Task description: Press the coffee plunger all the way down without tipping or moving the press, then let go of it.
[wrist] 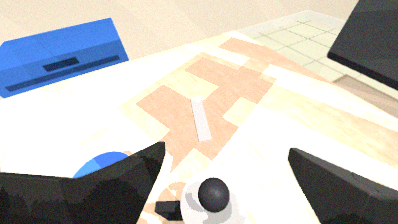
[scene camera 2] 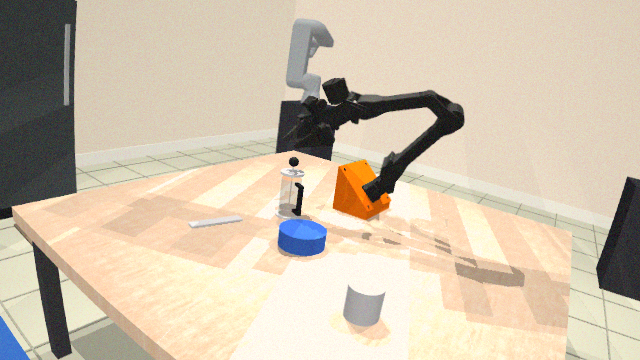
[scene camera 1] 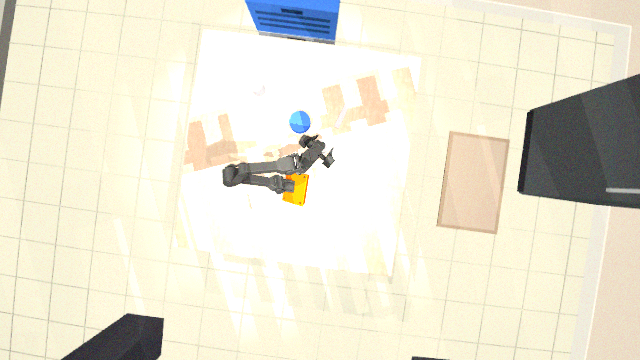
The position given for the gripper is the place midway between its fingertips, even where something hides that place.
The gripper (scene camera 2: 289, 143) is open, with nothing in its grasp. Further things: a coffee press (scene camera 2: 291, 189), a blue disc (scene camera 2: 300, 237) and a grey cylinder (scene camera 2: 365, 294).
The gripper shows as well in the wrist view (wrist: 225, 149).
